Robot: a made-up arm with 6 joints.
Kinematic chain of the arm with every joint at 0, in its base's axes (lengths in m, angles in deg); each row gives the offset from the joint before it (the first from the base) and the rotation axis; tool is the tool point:
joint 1: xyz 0 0 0.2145 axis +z
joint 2: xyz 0 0.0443 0 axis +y
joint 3: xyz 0 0 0.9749 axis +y
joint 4: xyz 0 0 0.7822 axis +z
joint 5: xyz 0 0 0 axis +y
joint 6: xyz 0 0 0.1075 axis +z
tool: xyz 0 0 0
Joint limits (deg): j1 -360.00..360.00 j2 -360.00..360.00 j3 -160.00..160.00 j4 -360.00..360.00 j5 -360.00..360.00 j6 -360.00..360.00
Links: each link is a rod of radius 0.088 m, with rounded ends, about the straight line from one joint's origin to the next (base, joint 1, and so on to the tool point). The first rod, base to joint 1, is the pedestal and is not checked.
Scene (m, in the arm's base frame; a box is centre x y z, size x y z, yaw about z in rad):
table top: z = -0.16
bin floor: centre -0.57 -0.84 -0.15 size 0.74 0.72 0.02 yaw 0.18
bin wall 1: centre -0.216 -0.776 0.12 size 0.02 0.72 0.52 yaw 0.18
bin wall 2: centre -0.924 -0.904 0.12 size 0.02 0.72 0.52 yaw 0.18
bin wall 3: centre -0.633 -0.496 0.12 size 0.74 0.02 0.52 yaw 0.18
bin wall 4: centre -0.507 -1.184 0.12 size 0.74 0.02 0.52 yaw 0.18
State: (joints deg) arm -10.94 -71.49 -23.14 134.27 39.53 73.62
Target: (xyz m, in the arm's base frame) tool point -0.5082 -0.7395 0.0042
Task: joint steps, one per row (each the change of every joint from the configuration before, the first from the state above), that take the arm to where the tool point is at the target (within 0.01 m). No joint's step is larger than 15 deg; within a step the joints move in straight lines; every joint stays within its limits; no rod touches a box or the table.
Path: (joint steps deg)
1: 12.06 9.83 -14.46 1.75 1.86 0.00
2: 12.05 9.83 -14.46 1.76 1.86 0.00
3: 12.06 9.83 -14.46 1.75 1.85 0.00
4: 12.06 9.83 -14.46 1.76 1.86 0.00
5: 12.06 9.83 -14.46 1.75 1.86 0.00
6: 12.05 9.84 -14.46 1.75 1.86 0.00
7: -0.04 -12.35 -2.00 0.10 -0.82 0.00
8: -0.04 -12.35 -2.00 0.10 -0.81 0.00
9: -0.05 -12.34 -2.00 0.09 -0.82 0.00

